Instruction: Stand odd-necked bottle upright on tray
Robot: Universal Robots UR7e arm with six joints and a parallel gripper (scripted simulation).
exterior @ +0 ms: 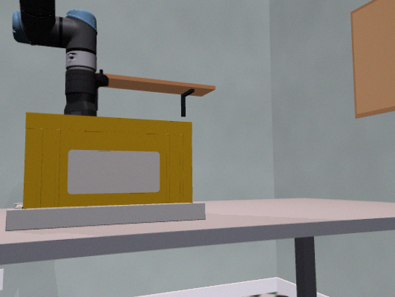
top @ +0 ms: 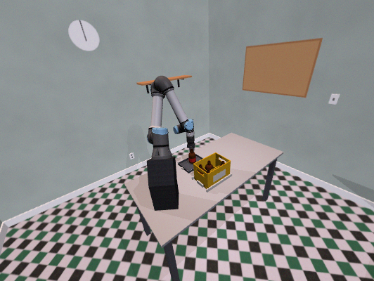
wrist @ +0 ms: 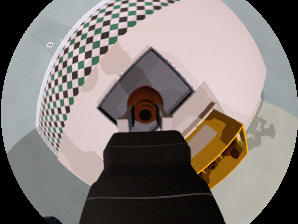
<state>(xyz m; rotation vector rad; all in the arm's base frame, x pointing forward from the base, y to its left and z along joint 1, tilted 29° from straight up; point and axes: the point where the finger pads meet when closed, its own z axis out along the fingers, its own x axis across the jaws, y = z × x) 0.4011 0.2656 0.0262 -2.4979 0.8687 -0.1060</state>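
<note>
Right now my hand is 7 cm above the brown bottle. Round my hand: dark tray: 16 cm below; then crate: 5 cm ahead, 28 cm to the right, 9 cm below.
</note>
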